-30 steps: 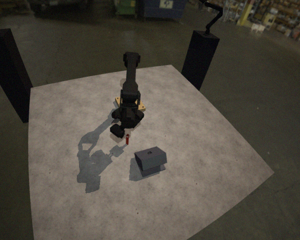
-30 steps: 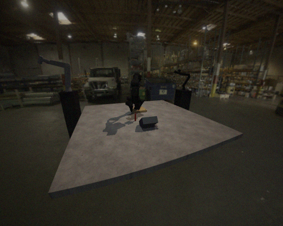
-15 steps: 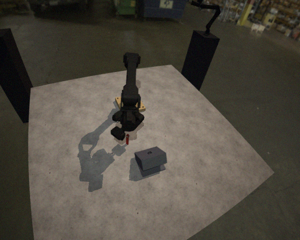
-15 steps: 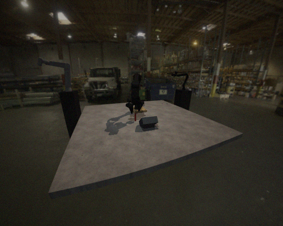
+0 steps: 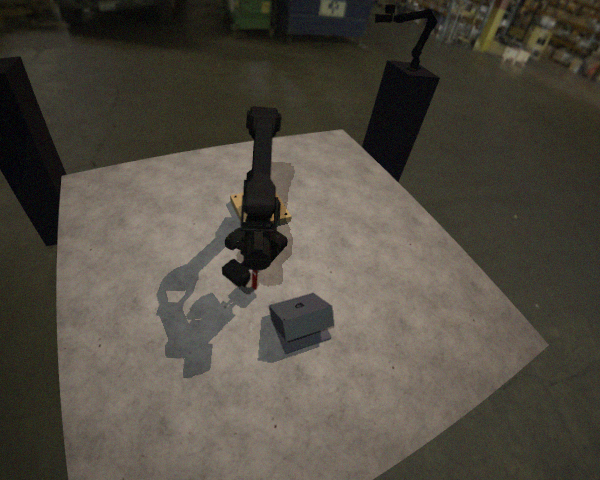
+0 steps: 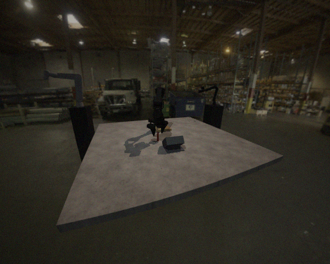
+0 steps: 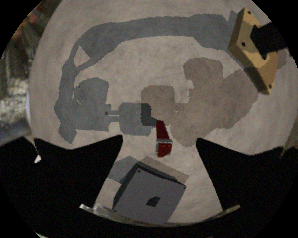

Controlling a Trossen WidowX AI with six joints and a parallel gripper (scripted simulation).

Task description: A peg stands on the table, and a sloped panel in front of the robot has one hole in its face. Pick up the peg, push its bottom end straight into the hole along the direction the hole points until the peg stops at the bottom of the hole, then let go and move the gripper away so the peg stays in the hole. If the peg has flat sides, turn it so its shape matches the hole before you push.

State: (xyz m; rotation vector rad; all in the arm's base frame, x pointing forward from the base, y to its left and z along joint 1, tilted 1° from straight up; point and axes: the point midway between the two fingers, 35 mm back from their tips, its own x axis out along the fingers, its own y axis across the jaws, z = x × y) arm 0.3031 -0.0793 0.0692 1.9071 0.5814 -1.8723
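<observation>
Right now my gripper tip is right at the red peg. The rest, counted from my gripper tip: dark grey sloped panel (140 mm ahead, 80 mm to the left, 20 mm below).
</observation>
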